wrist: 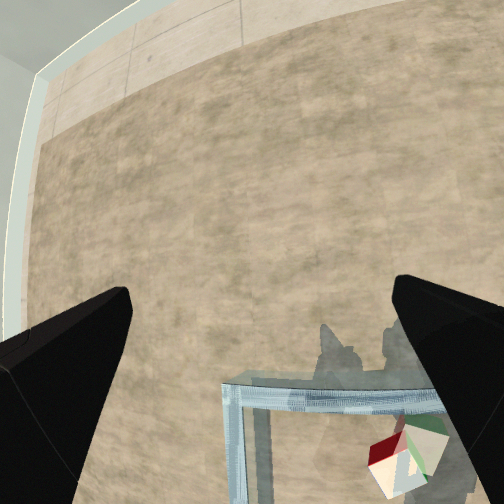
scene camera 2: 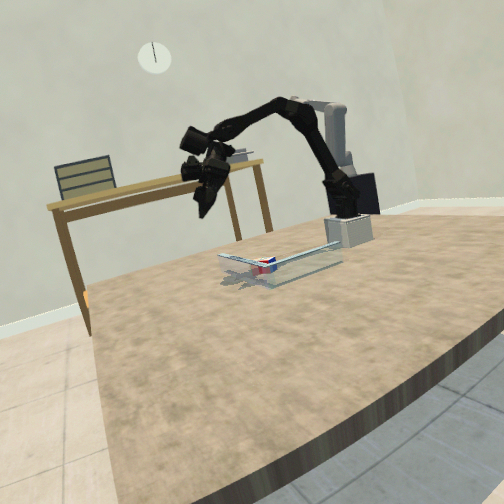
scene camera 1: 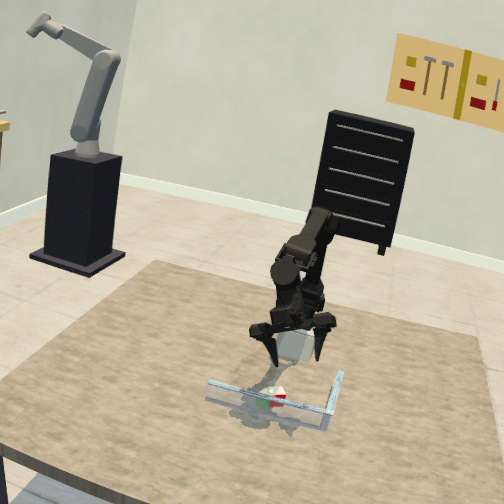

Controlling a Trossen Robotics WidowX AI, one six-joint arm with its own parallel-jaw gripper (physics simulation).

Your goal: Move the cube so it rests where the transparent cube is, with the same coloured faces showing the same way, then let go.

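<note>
A small cube [scene camera 1: 273, 399] with red, white and green faces lies on the table inside the corner of a pale L-shaped fence [scene camera 1: 300, 404]. It shows in scene camera 2 [scene camera 2: 265, 264] and at the lower right of the wrist view [wrist: 405, 458]. I cannot make out a separate transparent cube; pale see-through faces overlap the cube. My gripper [scene camera 1: 295, 349] hangs open and empty well above the cube, fingers pointing down [scene camera 2: 205, 205].
The arm's base [scene camera 2: 349, 228] stands at the far table edge. Off the table are a black drawer cabinet [scene camera 1: 363, 180], a grey arm on a black pedestal [scene camera 1: 80, 195] and a wooden side table [scene camera 2: 150, 195].
</note>
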